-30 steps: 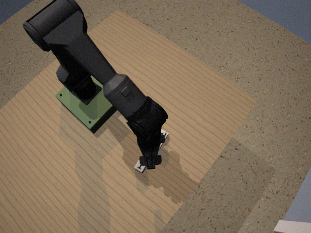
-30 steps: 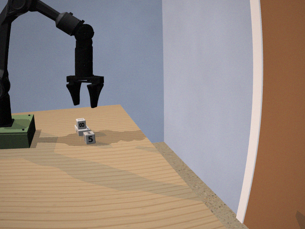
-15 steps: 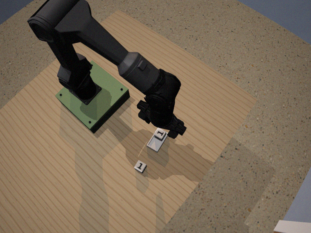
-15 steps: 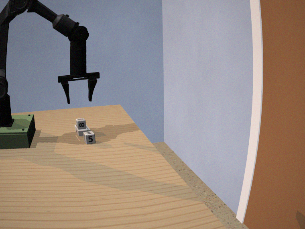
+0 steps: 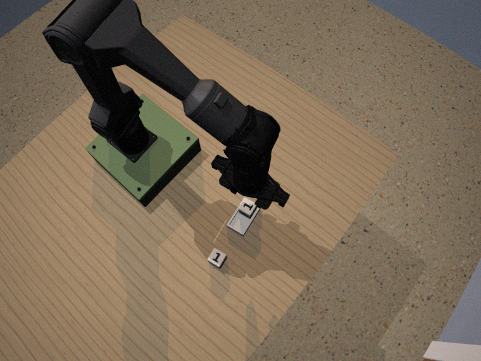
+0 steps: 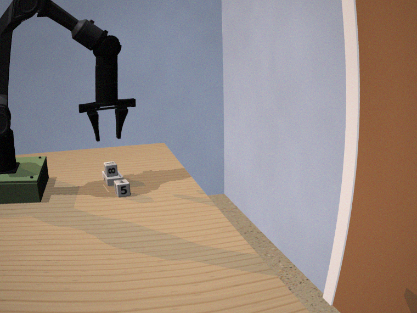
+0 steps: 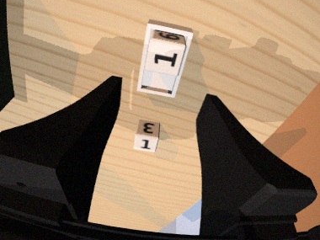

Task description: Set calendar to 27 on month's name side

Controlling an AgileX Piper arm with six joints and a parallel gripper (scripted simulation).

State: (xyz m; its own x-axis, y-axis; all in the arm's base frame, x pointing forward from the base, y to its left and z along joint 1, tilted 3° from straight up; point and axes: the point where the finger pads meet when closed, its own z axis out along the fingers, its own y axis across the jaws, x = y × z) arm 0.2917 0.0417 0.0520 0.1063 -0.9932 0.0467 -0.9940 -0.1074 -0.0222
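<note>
Right now my hand is 10 cm above the white tray and 2 cm to the left of it.
</note>
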